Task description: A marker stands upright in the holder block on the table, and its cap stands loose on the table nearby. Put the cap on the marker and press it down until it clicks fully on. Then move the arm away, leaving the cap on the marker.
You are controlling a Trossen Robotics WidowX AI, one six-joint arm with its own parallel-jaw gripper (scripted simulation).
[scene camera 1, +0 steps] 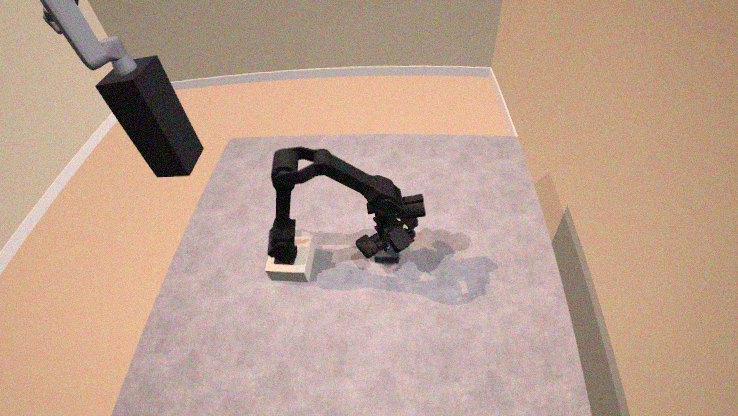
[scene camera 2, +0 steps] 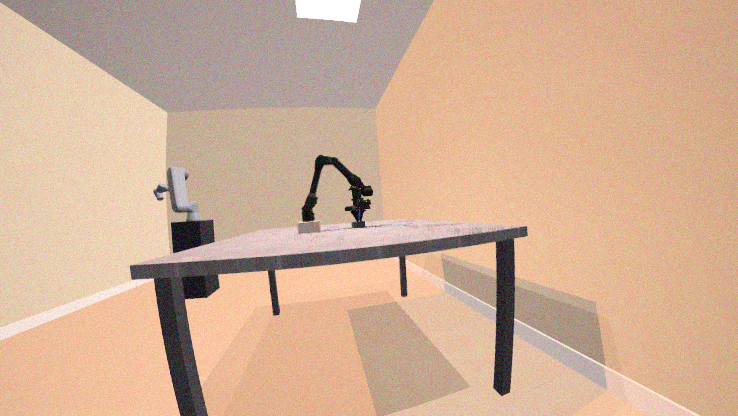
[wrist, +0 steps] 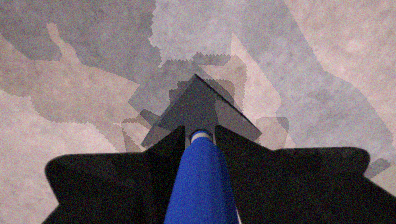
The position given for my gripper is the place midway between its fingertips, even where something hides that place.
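Note:
What I see is my gripper [scene camera 1: 388, 248]. The wrist view shows me the gripper [wrist: 200, 130] as well.

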